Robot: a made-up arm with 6 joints. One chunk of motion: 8 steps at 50 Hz.
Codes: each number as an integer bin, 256 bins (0 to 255) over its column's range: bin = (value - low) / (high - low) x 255, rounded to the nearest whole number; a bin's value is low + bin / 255 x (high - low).
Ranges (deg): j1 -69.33..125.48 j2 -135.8..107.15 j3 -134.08..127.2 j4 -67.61..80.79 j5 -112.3..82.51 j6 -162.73..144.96
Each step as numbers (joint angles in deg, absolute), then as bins.
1 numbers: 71.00 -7.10 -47.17 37.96 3.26 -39.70
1 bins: 184 135 85 181 151 102
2 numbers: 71.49 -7.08 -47.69 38.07 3.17 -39.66
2 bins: 184 135 84 182 151 102
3 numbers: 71.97 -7.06 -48.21 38.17 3.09 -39.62
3 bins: 185 135 84 182 151 102
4 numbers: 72.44 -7.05 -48.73 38.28 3.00 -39.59
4 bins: 186 135 83 182 151 102
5 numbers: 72.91 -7.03 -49.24 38.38 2.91 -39.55
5 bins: 186 135 83 182 151 102
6 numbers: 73.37 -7.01 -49.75 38.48 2.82 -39.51
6 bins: 187 135 82 182 151 102
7 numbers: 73.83 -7.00 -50.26 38.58 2.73 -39.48
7 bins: 187 135 82 182 151 102
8 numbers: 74.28 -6.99 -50.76 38.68 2.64 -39.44
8 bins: 188 135 81 183 150 102
